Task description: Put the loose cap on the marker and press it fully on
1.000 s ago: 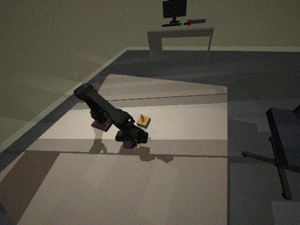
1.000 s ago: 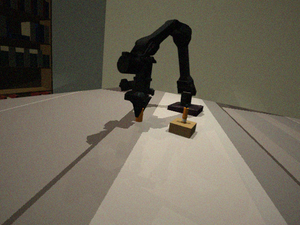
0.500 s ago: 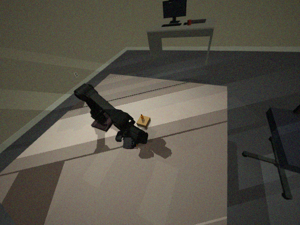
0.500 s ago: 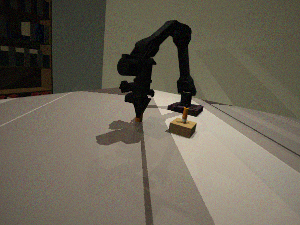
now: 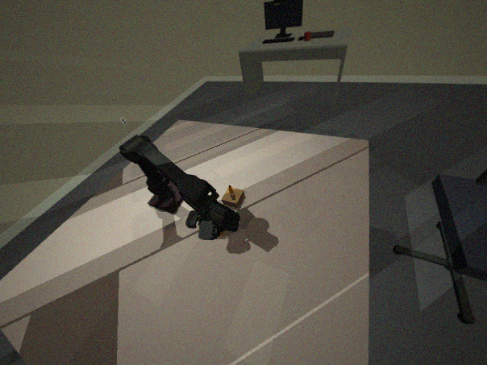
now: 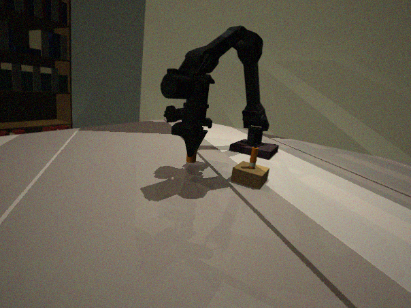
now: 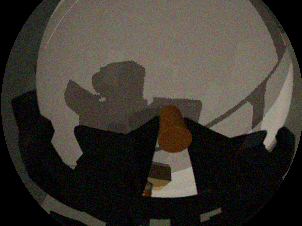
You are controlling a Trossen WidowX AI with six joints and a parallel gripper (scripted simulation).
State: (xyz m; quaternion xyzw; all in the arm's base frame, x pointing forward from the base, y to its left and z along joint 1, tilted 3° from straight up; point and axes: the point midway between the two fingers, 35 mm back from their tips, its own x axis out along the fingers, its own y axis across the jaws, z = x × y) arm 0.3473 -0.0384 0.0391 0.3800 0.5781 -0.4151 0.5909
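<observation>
My gripper tip is 17 cm to the right of the thin pale band, 4 cm past it and 2 cm below it. Also, from my gripper tip: orange cap: 1 cm above; holder block: 17 cm to the left, 4 cm behind, 1 cm below.
</observation>
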